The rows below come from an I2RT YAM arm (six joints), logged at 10 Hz.
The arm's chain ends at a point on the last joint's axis. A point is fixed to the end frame.
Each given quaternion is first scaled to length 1.
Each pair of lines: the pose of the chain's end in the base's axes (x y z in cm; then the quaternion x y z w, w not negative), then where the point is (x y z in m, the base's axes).
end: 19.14, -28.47, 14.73, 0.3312, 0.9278, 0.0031, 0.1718
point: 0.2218 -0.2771 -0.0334
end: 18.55, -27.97, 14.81, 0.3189, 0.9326, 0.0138, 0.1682
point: 0.2154 -0.2679 -0.0325
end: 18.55, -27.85, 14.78, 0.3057, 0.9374, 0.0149, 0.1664
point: 0.2144 -0.2662 -0.0329
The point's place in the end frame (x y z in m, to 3 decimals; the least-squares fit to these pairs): 0.040 0.003 0.179
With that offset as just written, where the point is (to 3 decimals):
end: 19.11, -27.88, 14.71, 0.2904, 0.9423, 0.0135, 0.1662
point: 0.219 -0.267 -0.034
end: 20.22, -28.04, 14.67, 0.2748, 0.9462, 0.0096, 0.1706
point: 0.231 -0.270 -0.034
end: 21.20, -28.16, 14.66, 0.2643, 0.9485, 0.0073, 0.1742
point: 0.241 -0.273 -0.034
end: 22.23, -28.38, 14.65, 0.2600, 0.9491, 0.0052, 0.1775
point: 0.253 -0.276 -0.034
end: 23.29, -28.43, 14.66, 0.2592, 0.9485, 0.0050, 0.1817
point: 0.265 -0.277 -0.034
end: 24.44, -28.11, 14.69, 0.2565, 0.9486, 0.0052, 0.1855
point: 0.277 -0.274 -0.033
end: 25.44, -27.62, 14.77, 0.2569, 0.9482, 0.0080, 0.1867
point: 0.288 -0.268 -0.032
